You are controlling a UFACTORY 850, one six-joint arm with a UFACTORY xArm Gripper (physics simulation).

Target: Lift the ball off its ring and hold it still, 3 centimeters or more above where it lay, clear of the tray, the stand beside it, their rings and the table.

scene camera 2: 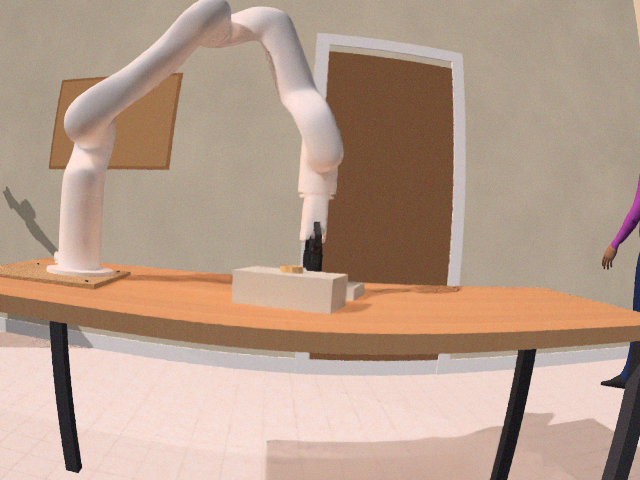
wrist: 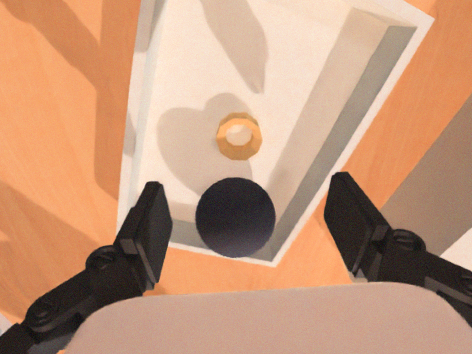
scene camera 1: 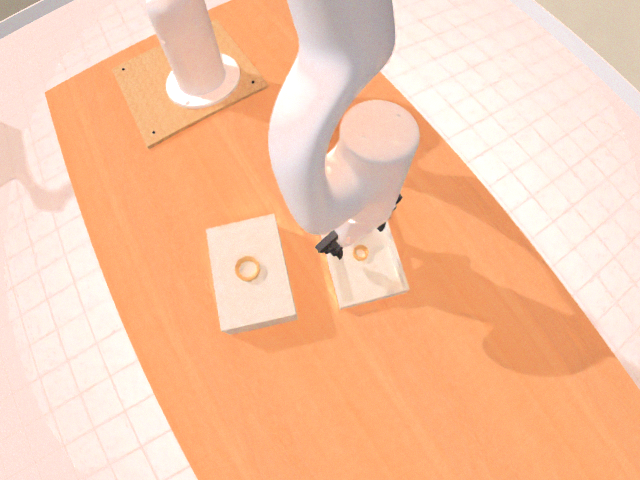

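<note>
The dark ball shows in the wrist view over the near end of the white tray; what lies under it is hidden. The ball does not show in the scene views. A small orange ring lies on the tray floor, beyond the ball in the wrist view. My gripper is open and empty, pointing down over the tray. In the wrist view its fingers appear on either side of the ball, with gaps; its height above the ball is unclear.
The taller pale stand is beside the tray, with a larger orange ring on top. The arm's base plate is at the table's far end in scene camera 1. The tray's raised walls surround its floor.
</note>
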